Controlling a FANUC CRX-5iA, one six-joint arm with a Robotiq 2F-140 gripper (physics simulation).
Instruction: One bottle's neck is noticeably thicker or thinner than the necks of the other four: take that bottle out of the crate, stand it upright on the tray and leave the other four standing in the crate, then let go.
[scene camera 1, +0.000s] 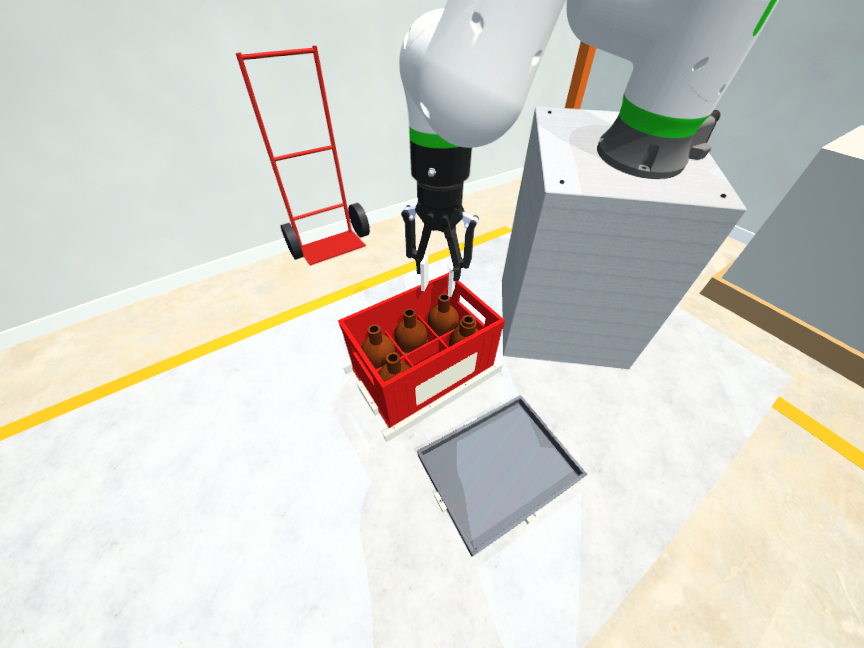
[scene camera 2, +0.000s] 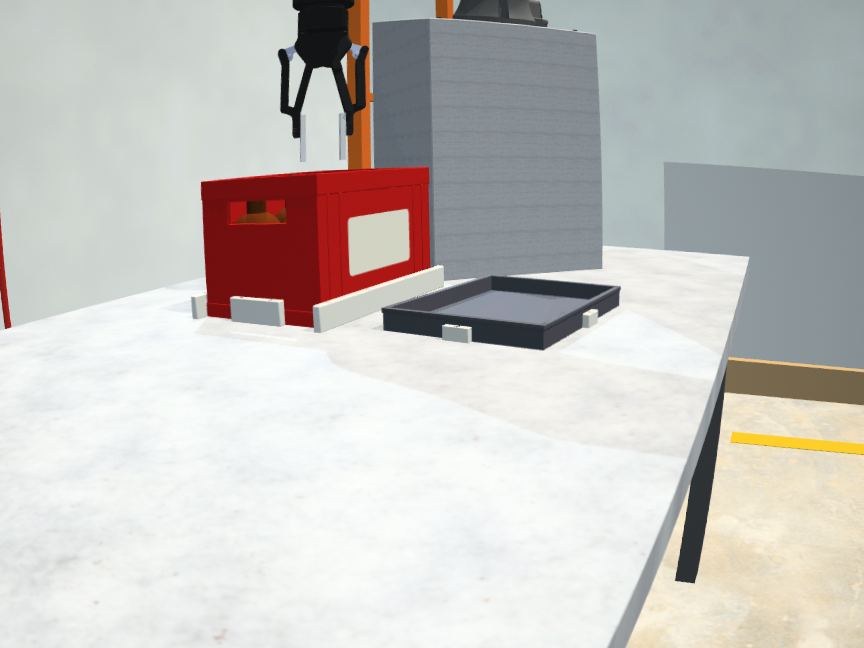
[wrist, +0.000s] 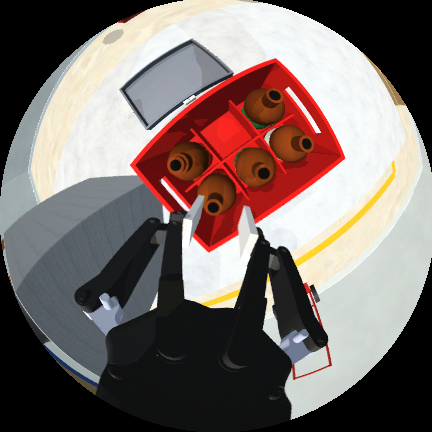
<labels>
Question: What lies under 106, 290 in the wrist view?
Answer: The gripper.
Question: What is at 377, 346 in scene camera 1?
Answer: A glass bottle.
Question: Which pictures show the gripper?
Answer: Scene camera 1, scene camera 2 and the wrist view: all of them.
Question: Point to the gripper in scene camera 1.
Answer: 438, 289
</labels>
